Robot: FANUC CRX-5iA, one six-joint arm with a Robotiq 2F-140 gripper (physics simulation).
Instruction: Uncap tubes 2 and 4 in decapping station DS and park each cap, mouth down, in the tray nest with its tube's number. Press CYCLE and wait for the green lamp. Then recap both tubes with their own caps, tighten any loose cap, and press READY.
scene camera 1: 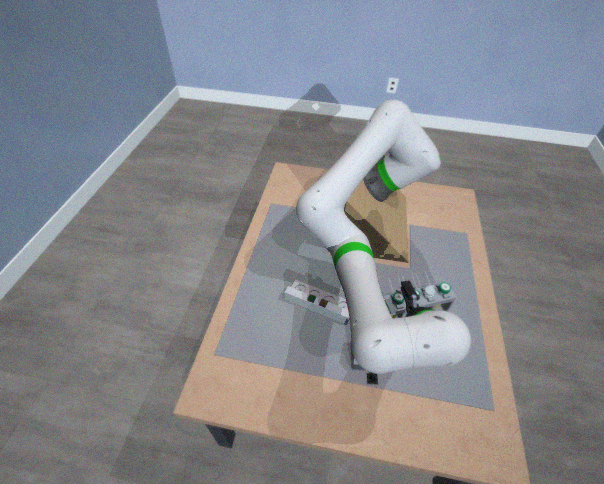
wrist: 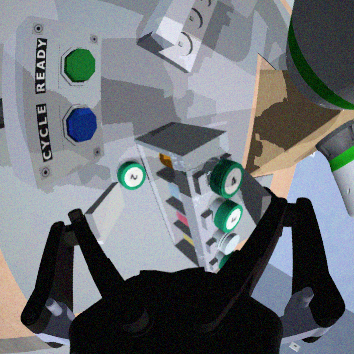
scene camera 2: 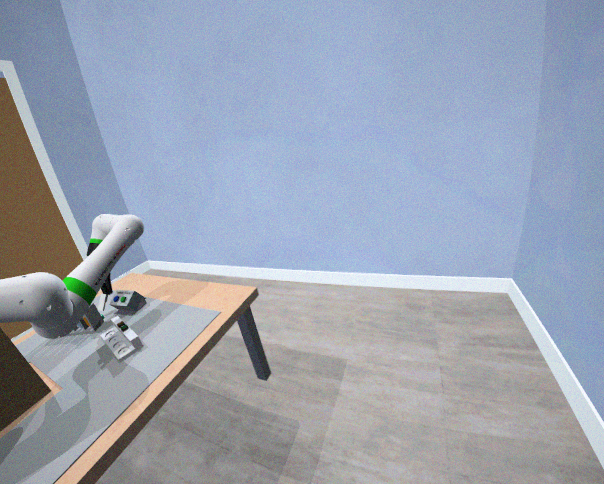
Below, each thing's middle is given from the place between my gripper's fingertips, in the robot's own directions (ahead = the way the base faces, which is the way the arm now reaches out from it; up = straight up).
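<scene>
There is the grey button box (wrist: 44, 96), and I see my gripper 30 mm above it. My gripper is also 90 mm to the left of the box and 140 mm short of it.
</scene>
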